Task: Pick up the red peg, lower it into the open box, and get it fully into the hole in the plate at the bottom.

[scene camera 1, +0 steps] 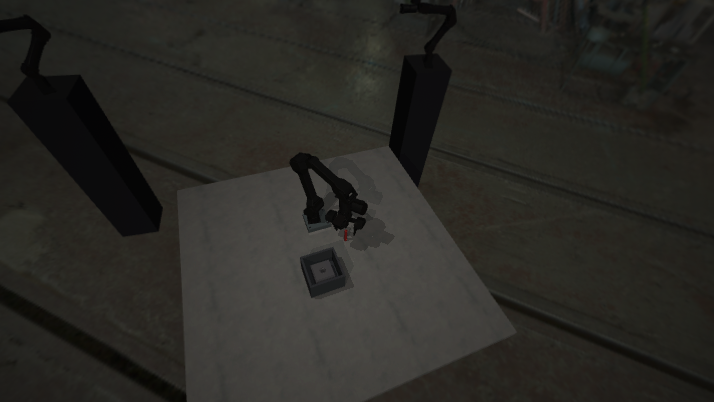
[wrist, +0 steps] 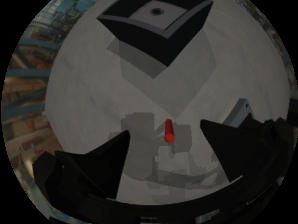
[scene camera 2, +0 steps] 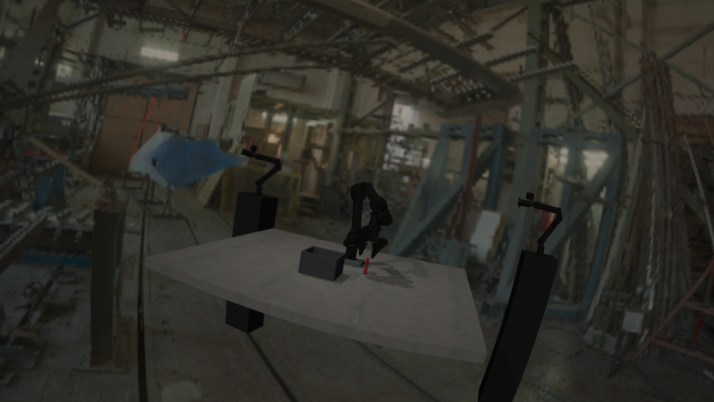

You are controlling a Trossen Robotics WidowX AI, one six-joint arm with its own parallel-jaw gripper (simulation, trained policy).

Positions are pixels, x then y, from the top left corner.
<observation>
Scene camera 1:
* grey box: 338,281
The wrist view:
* my gripper: 165,129
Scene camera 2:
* grey box: 315,261
</observation>
